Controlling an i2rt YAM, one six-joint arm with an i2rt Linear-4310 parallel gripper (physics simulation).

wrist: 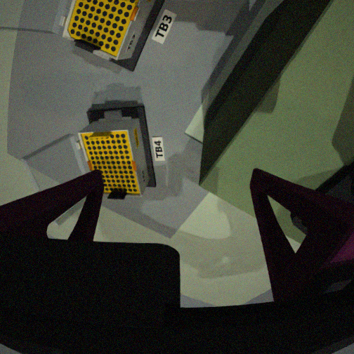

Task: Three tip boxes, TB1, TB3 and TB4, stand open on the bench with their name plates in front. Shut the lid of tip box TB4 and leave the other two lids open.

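Note:
Tip box TB4 stands left of the middle of the wrist view, with its yellow perforated rack showing. Its clear lid is open and extends to the left of the box. The name plate TB4 lies just right of the box. Tip box TB3 is at the top left, partly cut off, its rack uncovered, with the name plate TB3 beside it. TB1 does not show. My gripper is open and empty; its left fingertip overlaps the lower left edge of TB4 in the view, and its right fingertip is well to the right.
A raised dark edge runs diagonally at the upper right, beside a green surface. The grey mat lies under the boxes. A dark object shows partly behind the right finger.

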